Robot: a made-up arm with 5 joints.
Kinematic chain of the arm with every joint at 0, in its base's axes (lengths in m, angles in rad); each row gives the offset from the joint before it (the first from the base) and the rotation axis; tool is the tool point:
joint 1: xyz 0 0 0.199 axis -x
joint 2: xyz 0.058 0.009 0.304 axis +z
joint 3: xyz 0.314 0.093 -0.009 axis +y
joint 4: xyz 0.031 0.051 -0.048 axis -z
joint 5: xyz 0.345 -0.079 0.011 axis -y
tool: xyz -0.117 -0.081 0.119
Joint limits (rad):
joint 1: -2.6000..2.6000
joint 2: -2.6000..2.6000
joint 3: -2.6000..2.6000
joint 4: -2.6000..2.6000
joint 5: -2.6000..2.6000
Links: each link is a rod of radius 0.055 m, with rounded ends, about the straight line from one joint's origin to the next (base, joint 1, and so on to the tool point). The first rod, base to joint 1, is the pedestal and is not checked.
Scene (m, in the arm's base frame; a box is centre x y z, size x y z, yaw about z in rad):
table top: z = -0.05
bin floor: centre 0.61 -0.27 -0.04 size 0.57 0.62 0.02 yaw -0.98
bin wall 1: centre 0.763 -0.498 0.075 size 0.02 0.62 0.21 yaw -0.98
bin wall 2: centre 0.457 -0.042 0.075 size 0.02 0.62 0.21 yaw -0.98
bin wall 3: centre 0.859 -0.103 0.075 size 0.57 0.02 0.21 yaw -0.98
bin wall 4: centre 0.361 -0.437 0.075 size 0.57 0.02 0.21 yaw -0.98
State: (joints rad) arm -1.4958 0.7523 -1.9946 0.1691 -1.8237
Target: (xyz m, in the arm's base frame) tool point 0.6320 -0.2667 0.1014
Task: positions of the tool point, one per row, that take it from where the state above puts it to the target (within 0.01 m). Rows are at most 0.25 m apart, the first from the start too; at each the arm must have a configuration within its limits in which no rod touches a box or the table.
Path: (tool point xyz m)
1: 0.2654 -0.6154 0.2807
2: 0.3554 -0.4743 0.3588
3: 0.4064 -0.2897 0.4561
4: 0.3879 -0.0731 0.5401
5: 0.4726 -0.1630 0.4727
6: 0.5436 -0.2333 0.3710
7: 0.5976 -0.2710 0.2429
8: 0.6320 -0.2667 0.1014

